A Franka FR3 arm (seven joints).
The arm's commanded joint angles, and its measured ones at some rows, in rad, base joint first. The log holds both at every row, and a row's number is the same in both.
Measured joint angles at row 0:
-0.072, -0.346, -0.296, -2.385, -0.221, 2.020, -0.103
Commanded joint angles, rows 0 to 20:
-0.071, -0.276, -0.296, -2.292, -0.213, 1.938, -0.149
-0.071, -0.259, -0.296, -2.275, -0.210, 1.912, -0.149
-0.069, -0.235, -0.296, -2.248, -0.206, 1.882, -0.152
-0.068, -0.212, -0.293, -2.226, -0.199, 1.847, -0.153
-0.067, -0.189, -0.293, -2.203, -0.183, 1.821, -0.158
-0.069, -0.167, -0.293, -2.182, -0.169, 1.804, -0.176
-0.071, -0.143, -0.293, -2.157, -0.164, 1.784, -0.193
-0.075, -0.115, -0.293, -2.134, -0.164, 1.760, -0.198
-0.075, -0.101, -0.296, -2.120, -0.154, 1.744, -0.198
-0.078, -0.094, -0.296, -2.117, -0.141, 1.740, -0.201
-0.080, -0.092, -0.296, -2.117, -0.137, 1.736, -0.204
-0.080, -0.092, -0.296, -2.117, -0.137, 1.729, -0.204
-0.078, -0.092, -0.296, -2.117, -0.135, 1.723, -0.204
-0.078, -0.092, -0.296, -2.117, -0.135, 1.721, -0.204
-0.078, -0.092, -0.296, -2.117, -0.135, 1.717, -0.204
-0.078, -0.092, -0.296, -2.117, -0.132, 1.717, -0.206
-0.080, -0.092, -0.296, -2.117, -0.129, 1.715, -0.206
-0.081, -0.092, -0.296, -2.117, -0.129, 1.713, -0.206
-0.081, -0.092, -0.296, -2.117, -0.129, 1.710, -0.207
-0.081, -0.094, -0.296, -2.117, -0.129, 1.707, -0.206
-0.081, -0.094, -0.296, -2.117, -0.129, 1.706, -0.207
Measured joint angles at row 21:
-0.073, -0.089, -0.297, -2.151, -0.148, 1.752, -0.181
